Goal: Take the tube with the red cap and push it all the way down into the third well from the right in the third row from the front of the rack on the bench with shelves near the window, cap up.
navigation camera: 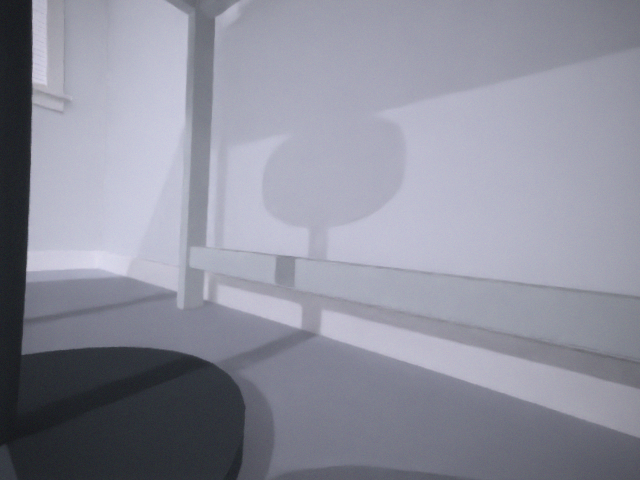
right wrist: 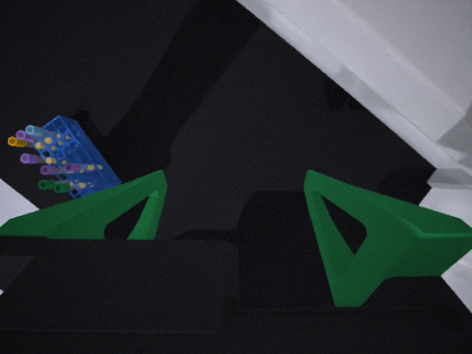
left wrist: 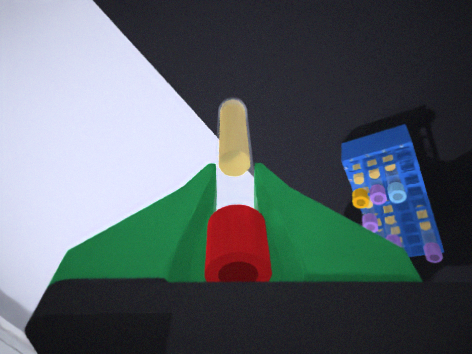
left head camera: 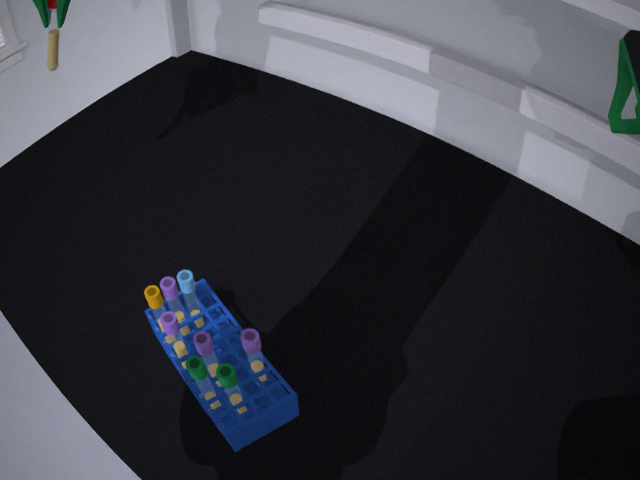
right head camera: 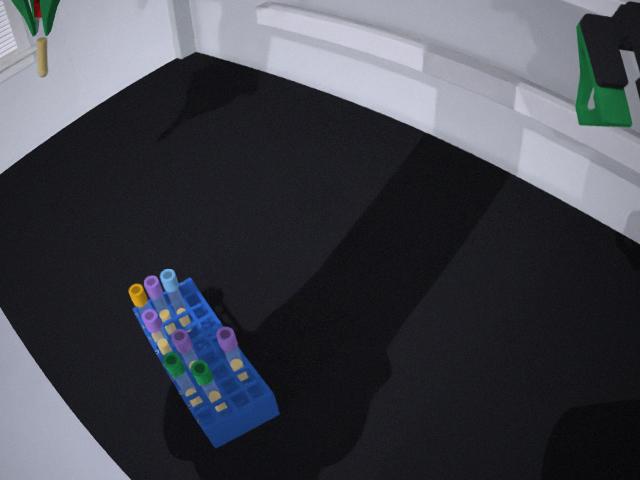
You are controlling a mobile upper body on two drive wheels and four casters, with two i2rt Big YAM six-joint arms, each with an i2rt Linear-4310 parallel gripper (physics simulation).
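Places are measured from the left arm's base along level axes (x ahead, y left, z up), in centimetres.
Where they show: left gripper, fingertip midpoint: (left wrist: pixel 235 176) (left head camera: pixel 54 25) (right head camera: pixel 41 34); right gripper, fingertip midpoint: (right wrist: pixel 235 178) (right head camera: pixel 631 120).
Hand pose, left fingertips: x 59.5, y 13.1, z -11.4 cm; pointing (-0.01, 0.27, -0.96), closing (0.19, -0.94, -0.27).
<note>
After its pixels a point has its place.
The tube with the red cap (left head camera: pixel 52 50) {y 13.7, x 58.8, z -14.3 cm} (right head camera: pixel 42 56) {y 13.5, x 58.9, z -14.2 cm} (left wrist: pixel 236 235) {y 12.1, x 60.4, z -7.4 cm} is held by my left gripper (left head camera: pixel 54 25) {y 13.1, x 59.5, z -11.4 cm} (right head camera: pixel 41 34) {y 13.1, x 59.5, z -11.4 cm} (left wrist: pixel 235 176) {y 13.1, x 59.5, z -11.4 cm}, cap up, its yellow-filled end below the fingertips. It is raised above the bench, away from the rack, at the upper left of both head views. The blue rack (left head camera: pixel 266 423) {y -13.0, x 32.0, z -46.7 cm} (right head camera: pixel 248 421) {y -13.3, x 32.3, z -47.2 cm} (left wrist: pixel 377 142) {y -0.7, x 47.6, z -46.5 cm} (right wrist: pixel 95 150) {y -9.7, x 42.6, z -48.4 cm} stands on the bench and holds several tubes with orange, purple, light blue and green caps. My right gripper (right wrist: pixel 235 178) {y -45.0, x 38.5, z -10.8 cm} is open and empty; part of it shows at the right edge of both head views.
The black bench top (left head camera: pixel 310 180) {y -15.5, x 75.1, z -49.7 cm} (right head camera: pixel 310 180) {y -16.5, x 75.2, z -49.7 cm} (left wrist: pixel 300 50) {y 13.6, x 56.0, z -49.7 cm} (right wrist: pixel 225 100) {y -42.3, x 57.8, z -49.7 cm} meets a pale wall with a ledge (left head camera: pixel 351 36) {y -21.9, x 95.3, z -32.2 cm} (right head camera: pixel 346 36) {y -21.9, x 95.2, z -32.3 cm} along its back. A window (right head camera: pixel 7 36) {y 117.2, x 171.3, z -48.4 cm} is at the upper left. The navigation camera shows a post (navigation camera: pixel 199 155) {y 17.9, x 120.5, z -97.1 cm} and a low rail (navigation camera: pixel 413 289) {y -34.8, x 81.2, z -125.7 cm}.
</note>
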